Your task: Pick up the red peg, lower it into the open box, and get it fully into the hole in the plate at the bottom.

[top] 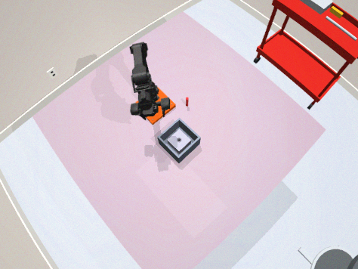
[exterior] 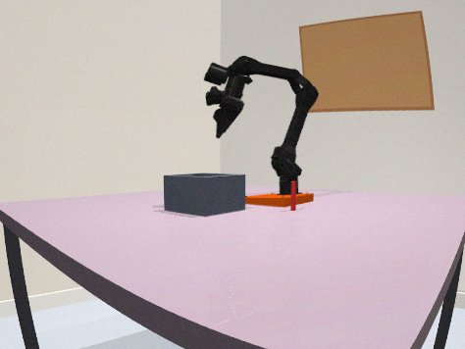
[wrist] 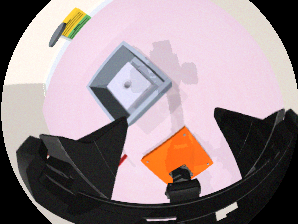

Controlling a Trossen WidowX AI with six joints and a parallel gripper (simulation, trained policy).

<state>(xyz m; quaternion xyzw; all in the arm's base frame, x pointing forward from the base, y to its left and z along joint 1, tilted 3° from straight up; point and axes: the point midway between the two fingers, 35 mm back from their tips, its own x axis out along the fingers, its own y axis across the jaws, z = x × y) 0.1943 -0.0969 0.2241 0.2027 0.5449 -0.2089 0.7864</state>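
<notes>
The red peg is 24 cm to the left of my gripper tip, 17 cm below it and 4 cm behind it. Round my gripper tip: plate 17 cm below, 12 cm ahead, 6 cm to the left; then grey box 18 cm below, 12 cm ahead, 6 cm to the left.
</notes>
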